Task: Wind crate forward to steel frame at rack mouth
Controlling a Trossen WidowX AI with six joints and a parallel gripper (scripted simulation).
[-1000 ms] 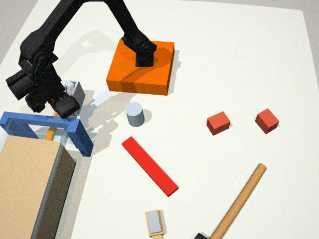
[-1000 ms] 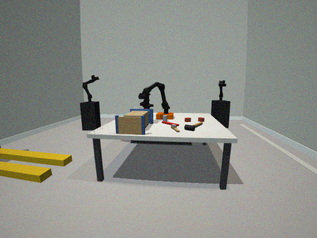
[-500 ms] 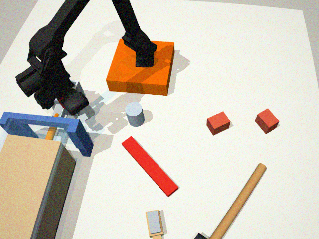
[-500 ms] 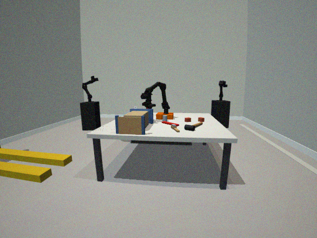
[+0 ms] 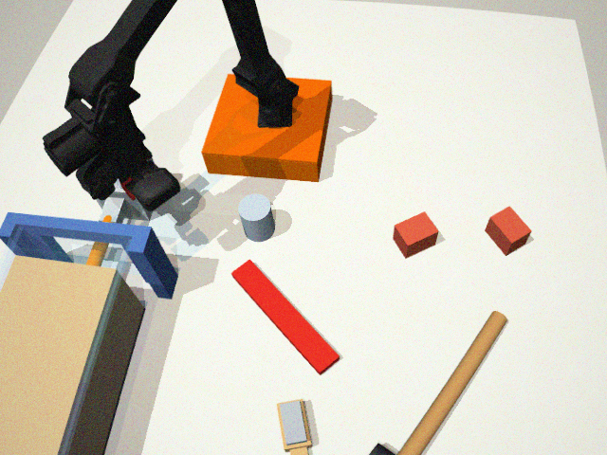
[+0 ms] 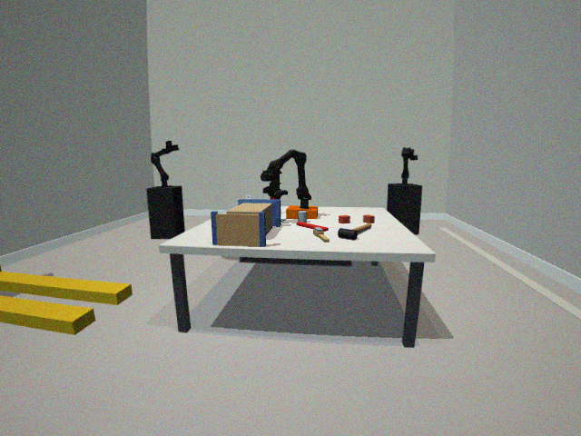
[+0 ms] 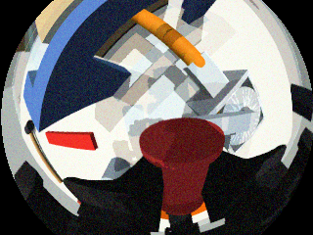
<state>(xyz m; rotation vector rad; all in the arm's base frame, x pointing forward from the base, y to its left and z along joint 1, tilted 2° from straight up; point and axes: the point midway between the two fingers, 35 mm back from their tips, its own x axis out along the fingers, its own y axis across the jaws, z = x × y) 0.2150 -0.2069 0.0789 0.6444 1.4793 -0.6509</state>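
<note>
The grey winch lies 90 mm behind my gripper tip, 70 mm to the right of it and 80 mm below it. From my gripper tip the other things lie so: red knob (20 mm above); then flat red bar (180 mm ahead, 220 mm to the left, 110 mm below); then winch handle (30 mm behind, 20 mm to the right, 10 mm below).
</note>
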